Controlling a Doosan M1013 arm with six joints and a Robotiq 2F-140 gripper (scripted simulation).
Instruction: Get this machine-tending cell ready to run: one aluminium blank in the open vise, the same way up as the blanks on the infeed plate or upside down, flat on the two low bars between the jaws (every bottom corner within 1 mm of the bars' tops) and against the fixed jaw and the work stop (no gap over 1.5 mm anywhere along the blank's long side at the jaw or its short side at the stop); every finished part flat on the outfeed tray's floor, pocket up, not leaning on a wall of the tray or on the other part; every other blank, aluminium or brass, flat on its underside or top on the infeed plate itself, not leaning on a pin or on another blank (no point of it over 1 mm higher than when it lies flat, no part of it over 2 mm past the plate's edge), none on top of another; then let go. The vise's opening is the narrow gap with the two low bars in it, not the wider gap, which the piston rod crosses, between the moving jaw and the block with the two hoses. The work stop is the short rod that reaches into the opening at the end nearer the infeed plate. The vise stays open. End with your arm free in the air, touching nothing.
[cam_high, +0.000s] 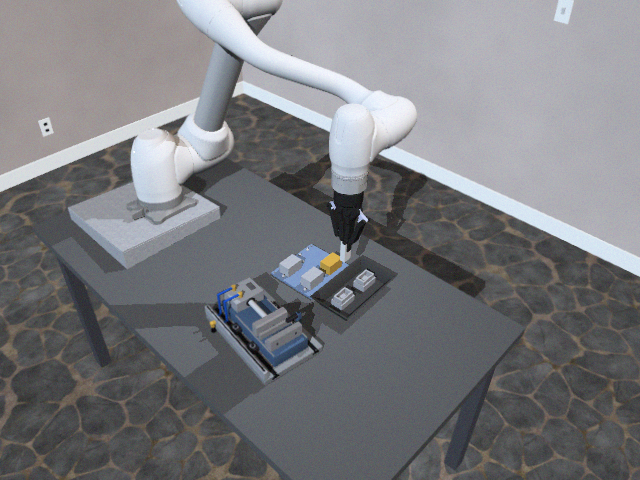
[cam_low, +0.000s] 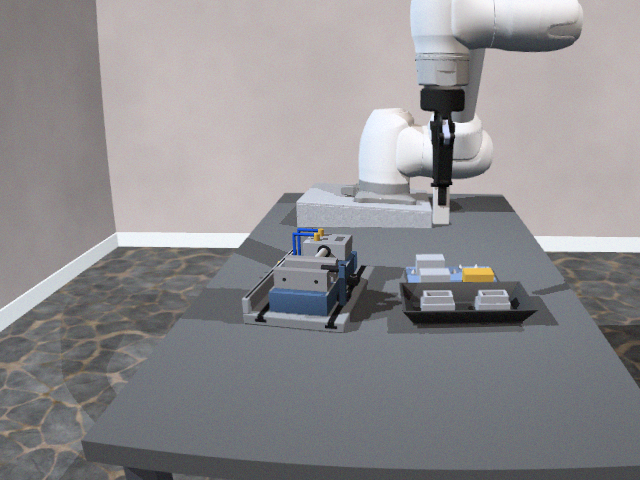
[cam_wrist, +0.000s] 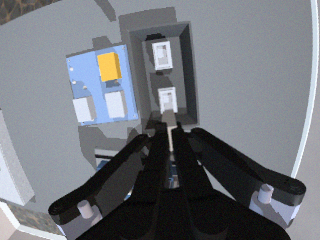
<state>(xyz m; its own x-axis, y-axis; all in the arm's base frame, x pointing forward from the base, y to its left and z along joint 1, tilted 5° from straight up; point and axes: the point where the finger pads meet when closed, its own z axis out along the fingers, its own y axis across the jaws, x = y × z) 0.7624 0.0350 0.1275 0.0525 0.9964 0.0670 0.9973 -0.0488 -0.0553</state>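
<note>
The aluminium blank is 220 mm behind my hand, 190 mm below it and 20 mm to the left of it. From my hand the other things lie so: brass blank 190 mm below, 120 mm behind, 100 mm to the left; then blue infeed plate 210 mm below, 170 mm behind, 60 mm to the left.
</note>
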